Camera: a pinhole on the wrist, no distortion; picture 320 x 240 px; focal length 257.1 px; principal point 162.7 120.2 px. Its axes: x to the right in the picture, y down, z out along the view. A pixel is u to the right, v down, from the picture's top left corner.
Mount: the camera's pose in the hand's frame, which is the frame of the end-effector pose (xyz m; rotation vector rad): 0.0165 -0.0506 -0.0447 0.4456 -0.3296 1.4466
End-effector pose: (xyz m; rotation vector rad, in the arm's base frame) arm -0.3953 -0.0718 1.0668 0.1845 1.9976 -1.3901
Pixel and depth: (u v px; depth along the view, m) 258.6 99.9 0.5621
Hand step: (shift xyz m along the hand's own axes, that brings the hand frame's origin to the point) 0.1102 -0.1412 0.5426
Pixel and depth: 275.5 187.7 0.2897
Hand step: -0.0315 -0.0742 0.2762
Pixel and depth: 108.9 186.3 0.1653
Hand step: -0.0210 -0.1577 0.0874
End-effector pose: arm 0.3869 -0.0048 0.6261 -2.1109 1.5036 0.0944
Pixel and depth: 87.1 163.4 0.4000
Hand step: -0.0423 -0.3417 0.2555
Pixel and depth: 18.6 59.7 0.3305
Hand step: 0.0913 -0.3769 0.1491
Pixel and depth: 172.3 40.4 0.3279
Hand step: 0.1353 -0.2046 0.2385
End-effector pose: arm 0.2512 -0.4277 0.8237 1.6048 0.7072 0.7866
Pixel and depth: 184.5 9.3 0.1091
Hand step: 0.0697 -0.0982 0.0507
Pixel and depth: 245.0 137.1 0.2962
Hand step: 0.0217 -0.1092 0.2613
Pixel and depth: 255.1 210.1 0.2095
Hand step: -0.0381 -0.0810 0.1812
